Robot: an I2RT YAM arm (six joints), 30 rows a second.
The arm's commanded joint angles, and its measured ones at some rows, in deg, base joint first. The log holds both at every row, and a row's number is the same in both.
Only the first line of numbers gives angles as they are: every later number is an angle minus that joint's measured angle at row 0.
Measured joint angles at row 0: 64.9, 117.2, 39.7, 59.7, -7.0, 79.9
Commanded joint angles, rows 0 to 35: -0.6, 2.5, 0.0, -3.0, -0.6, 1.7; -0.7, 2.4, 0.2, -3.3, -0.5, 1.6; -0.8, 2.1, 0.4, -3.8, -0.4, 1.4; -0.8, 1.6, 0.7, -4.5, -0.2, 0.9; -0.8, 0.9, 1.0, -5.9, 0.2, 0.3; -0.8, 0.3, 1.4, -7.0, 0.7, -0.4; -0.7, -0.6, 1.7, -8.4, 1.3, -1.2; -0.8, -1.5, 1.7, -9.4, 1.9, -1.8; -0.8, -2.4, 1.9, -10.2, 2.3, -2.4; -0.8, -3.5, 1.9, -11.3, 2.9, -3.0; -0.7, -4.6, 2.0, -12.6, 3.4, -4.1; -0.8, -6.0, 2.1, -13.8, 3.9, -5.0; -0.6, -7.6, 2.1, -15.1, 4.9, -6.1; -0.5, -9.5, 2.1, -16.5, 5.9, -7.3; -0.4, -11.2, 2.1, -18.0, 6.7, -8.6; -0.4, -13.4, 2.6, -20.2, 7.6, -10.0; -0.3, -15.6, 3.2, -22.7, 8.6, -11.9; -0.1, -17.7, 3.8, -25.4, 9.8, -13.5; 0.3, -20.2, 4.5, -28.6, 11.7, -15.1; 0.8, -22.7, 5.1, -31.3, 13.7, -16.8; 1.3, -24.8, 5.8, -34.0, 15.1, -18.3; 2.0, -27.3, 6.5, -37.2, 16.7, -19.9; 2.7, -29.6, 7.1, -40.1, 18.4, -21.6; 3.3, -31.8, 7.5, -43.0, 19.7, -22.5; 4.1, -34.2, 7.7, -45.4, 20.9, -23.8; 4.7, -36.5, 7.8, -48.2, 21.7, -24.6; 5.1, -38.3, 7.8, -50.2, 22.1, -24.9; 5.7, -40.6, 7.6, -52.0, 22.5, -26.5; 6.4, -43.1, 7.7, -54.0, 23.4, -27.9; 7.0, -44.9, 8.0, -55.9, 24.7, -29.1; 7.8, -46.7, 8.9, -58.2, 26.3, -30.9; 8.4, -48.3, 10.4, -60.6, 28.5, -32.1; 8.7, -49.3, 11.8, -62.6, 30.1, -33.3; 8.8, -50.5, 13.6, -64.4, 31.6, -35.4; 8.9, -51.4, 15.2, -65.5, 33.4, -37.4; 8.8, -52.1, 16.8, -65.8, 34.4, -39.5
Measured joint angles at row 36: 8.8, -48.3, 10.7, -65.3, 25.6, -32.7
